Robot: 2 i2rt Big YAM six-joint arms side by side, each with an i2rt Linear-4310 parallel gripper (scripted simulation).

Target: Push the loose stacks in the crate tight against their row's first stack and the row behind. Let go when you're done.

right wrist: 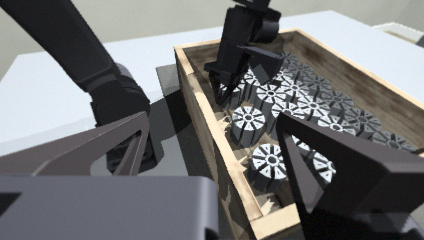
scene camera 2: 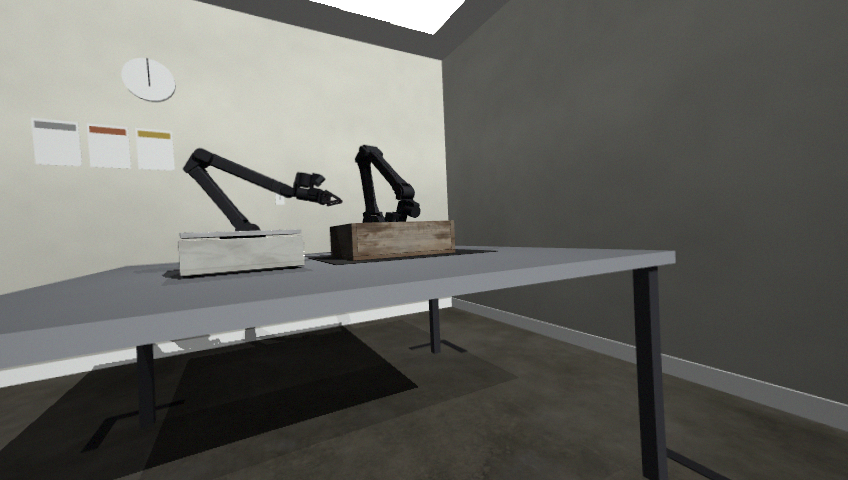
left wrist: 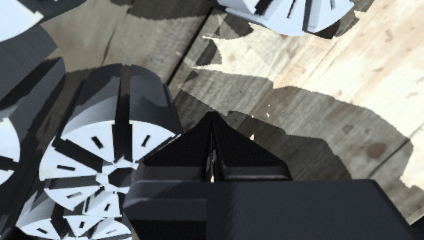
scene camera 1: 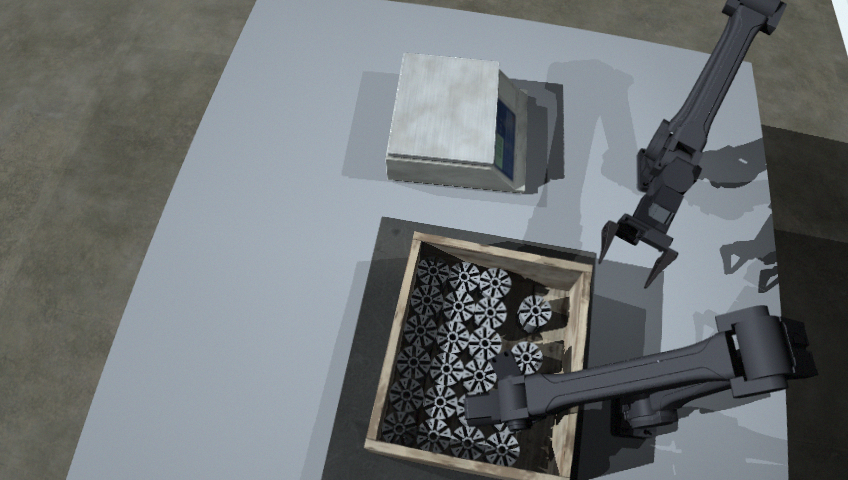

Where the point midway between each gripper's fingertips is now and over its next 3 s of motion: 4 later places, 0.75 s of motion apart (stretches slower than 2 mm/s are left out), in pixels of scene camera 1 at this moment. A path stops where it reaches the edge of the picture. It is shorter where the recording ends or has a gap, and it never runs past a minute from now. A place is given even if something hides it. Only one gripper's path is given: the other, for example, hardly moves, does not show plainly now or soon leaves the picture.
My right gripper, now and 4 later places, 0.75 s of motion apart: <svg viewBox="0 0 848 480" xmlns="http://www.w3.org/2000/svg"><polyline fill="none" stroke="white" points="622,275 619,247 617,233 619,226 618,222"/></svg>
